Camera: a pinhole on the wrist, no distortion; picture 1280 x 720 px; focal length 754.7 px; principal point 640.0 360.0 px. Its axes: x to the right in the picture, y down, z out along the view. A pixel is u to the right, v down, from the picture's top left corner.
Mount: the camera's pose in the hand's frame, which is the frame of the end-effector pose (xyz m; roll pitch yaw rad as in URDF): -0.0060 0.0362 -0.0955 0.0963 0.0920 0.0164
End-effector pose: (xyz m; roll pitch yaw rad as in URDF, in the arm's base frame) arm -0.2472 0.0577 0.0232 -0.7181 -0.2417 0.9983
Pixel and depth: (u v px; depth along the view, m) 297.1 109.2 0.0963
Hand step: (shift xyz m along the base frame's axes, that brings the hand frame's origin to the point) -0.0188 -0.0357 -0.0055
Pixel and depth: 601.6 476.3 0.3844
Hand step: -0.2175 0.0997 0.1792
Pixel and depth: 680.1 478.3 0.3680
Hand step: -0.1851 0.1265 0.1731
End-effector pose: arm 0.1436 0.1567 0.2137 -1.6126 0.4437 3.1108
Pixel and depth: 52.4 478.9 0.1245
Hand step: 0.0999 -0.0400 -0.0006
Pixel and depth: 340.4 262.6 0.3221
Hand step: 0.0738 -0.2353 0.0696
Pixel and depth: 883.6 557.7 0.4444
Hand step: -0.1161 -0.3345 -0.1904
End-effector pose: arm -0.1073 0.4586 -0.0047 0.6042 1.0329 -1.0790
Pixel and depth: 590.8 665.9 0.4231
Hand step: 0.1029 -0.3145 0.1890
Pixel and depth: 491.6 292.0 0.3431
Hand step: -0.0782 -0.2012 0.1315
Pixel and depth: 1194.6 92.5 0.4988
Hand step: -0.1328 -0.4866 -0.2551
